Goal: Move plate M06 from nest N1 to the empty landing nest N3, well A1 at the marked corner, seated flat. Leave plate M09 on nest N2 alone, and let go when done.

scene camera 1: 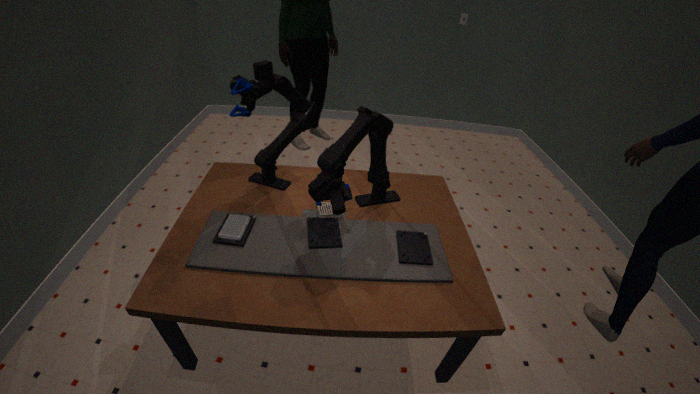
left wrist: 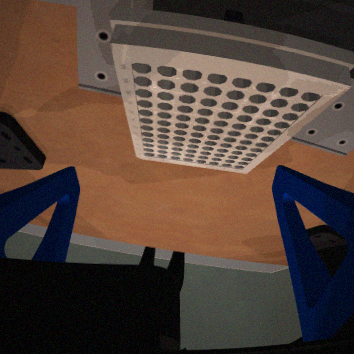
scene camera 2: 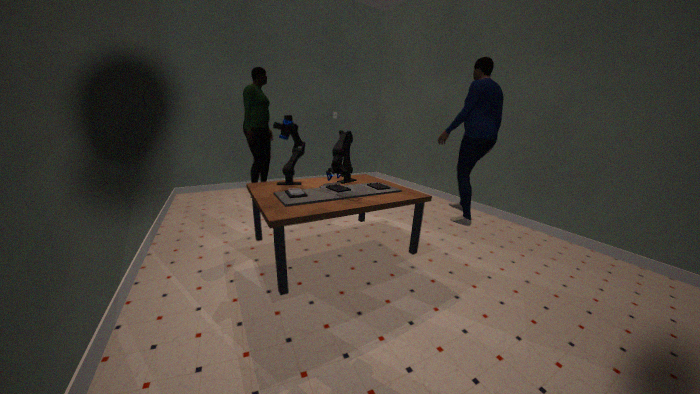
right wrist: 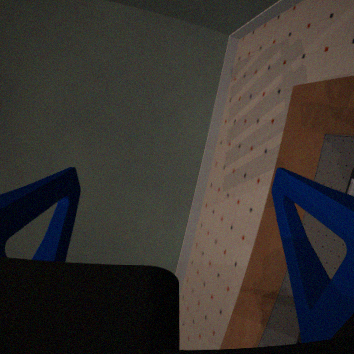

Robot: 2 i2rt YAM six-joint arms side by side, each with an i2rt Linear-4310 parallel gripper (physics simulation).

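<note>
A white well plate (scene camera 1: 325, 209) (left wrist: 200, 115) is tilted at the back edge of the empty-looking middle nest (scene camera 1: 324, 235) (scene camera 2: 338, 188); its label is unreadable. My left gripper (scene camera 1: 333, 196) (scene camera 2: 334, 175) (left wrist: 175, 176) is open close behind this plate, with nothing between its fingers. Another white plate (scene camera 1: 235, 227) (scene camera 2: 295, 191) lies flat on the nest at the picture's left (scene camera 1: 231, 243). The nest at the picture's right (scene camera 1: 414, 248) (scene camera 2: 378, 186) holds no plate. My right gripper (scene camera 1: 239, 100) (scene camera 2: 284, 129) (right wrist: 175, 178) is open and empty, raised high. Nest numbers and the A1 corner mark cannot be read.
The nests stand on a grey board (scene camera 1: 370, 265) (left wrist: 95, 55) on the wooden table (scene camera 1: 300, 305) (scene camera 2: 350, 207). The arm bases stand behind the board. A person in green (scene camera 1: 307, 50) (scene camera 2: 256, 110) stands behind the table; one in blue (scene camera 2: 482, 110) stands to the picture's right.
</note>
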